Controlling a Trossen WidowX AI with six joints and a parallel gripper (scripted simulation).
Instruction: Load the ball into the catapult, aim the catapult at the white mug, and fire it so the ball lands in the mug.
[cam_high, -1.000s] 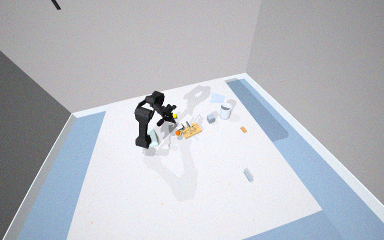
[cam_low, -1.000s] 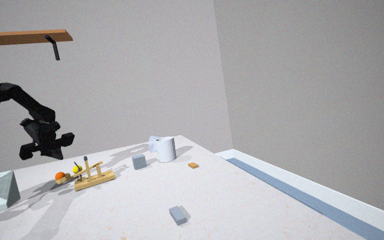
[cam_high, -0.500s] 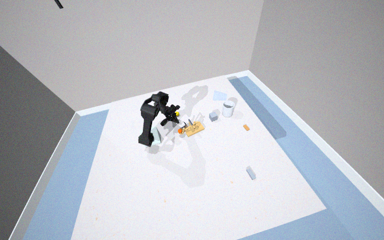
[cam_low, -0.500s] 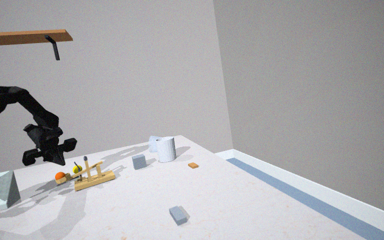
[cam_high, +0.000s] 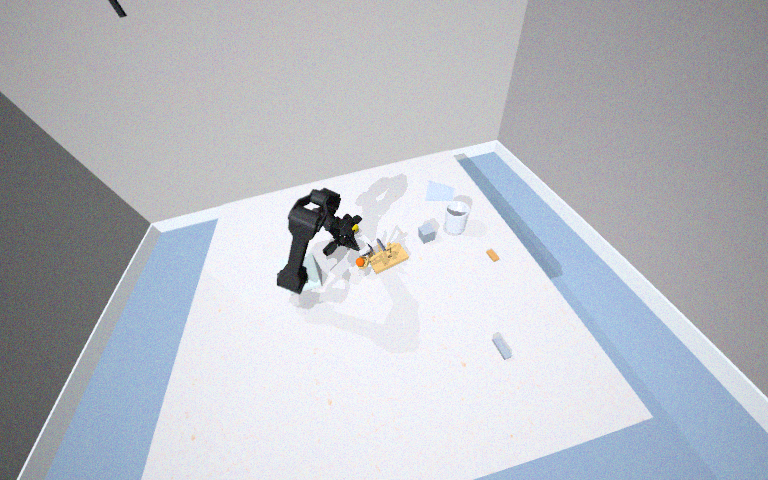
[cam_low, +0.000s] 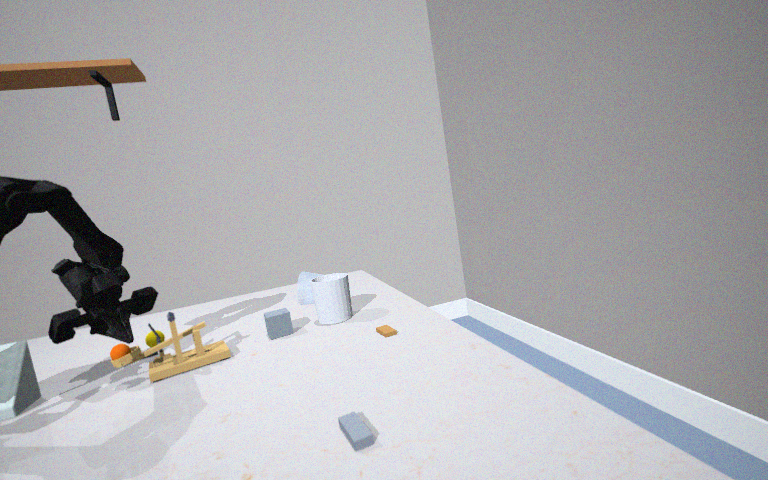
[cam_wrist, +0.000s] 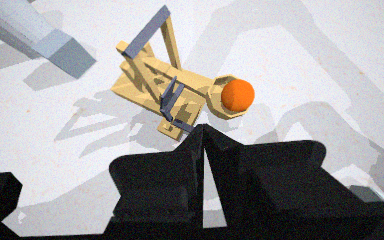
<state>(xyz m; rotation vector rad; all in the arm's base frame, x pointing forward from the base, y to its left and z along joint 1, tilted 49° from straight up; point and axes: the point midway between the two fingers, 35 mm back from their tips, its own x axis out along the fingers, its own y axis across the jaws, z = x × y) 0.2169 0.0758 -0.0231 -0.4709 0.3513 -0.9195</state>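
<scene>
Right now the orange ball is 50 mm to the right of my gripper tip. From my gripper tip the other things lie so: wooden catapult (60 mm ahead, 20 mm to the right, 10 mm below); then yellow ball (170 mm to the left, 50 mm below, 20 mm behind); then grey cube (270 mm ahead, 50 mm to the left, 40 mm below).
</scene>
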